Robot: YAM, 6 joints.
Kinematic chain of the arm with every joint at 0, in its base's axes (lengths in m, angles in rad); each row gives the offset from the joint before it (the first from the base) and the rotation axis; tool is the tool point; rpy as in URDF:
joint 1: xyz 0 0 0.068 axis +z
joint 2: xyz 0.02 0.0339 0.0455 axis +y
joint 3: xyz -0.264 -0.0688 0 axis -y
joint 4: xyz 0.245 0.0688 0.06 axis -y
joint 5: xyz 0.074 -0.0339 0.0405 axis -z
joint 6: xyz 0.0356 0 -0.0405 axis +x
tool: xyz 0 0 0 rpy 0 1.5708 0
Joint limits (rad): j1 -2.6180..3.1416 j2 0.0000..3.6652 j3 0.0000..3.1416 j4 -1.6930..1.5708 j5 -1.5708..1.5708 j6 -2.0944..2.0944
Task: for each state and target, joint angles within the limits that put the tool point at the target. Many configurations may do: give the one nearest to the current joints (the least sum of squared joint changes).
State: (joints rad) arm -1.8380 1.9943 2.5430 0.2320 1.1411 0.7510
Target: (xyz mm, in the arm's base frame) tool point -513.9 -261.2 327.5
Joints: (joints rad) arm -2.6180 2.5393 2.4920 0.2233 1.0422 0.7510
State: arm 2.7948 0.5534 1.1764 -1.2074 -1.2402 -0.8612
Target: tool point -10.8 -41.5 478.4
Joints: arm 2.2718 0.5742 1.5088 -1.0745 -1.3902 -0.8612
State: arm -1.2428 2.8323 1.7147 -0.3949 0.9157 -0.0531
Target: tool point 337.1 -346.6 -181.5
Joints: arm -0.7468 3.1896 2.1051 -0.1614 0.7940 -0.0531
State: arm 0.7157 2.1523 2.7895 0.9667 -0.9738 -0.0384
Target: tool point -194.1 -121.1 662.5
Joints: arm 0.6690 1.2817 2.9999 0.7407 -0.7942 -0.0384
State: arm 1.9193 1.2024 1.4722 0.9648 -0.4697 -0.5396
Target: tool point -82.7 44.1 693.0
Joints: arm 2.4651 1.3596 2.1500 0.8021 -0.5102 -0.5396
